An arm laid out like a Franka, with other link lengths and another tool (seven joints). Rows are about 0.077 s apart.
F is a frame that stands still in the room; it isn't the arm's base.
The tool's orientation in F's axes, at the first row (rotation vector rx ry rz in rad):
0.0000 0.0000 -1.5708
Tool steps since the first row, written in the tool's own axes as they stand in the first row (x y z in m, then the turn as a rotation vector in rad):
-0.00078 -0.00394 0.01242 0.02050 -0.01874 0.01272
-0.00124 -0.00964 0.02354 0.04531 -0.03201 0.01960
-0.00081 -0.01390 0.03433 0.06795 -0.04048 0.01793
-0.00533 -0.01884 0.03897 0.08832 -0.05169 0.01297
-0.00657 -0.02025 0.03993 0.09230 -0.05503 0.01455
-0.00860 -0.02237 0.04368 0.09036 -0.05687 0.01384
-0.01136 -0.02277 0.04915 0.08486 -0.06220 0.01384
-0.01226 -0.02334 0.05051 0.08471 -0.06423 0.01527
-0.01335 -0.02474 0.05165 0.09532 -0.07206 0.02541
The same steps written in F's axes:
-0.00394 0.00078 0.01242 -0.01874 -0.02050 0.01272
-0.00964 0.00124 0.02354 -0.03201 -0.04531 0.01960
-0.01390 0.00081 0.03433 -0.04048 -0.06795 0.01793
-0.01884 0.00533 0.03897 -0.05169 -0.08832 0.01297
-0.02025 0.00657 0.03993 -0.05503 -0.09230 0.01455
-0.02237 0.00860 0.04368 -0.05687 -0.09036 0.01384
-0.02277 0.01136 0.04915 -0.06220 -0.08486 0.01384
-0.02334 0.01226 0.05051 -0.06423 -0.08471 0.01527
-0.02474 0.01335 0.05165 -0.07206 -0.09532 0.02541

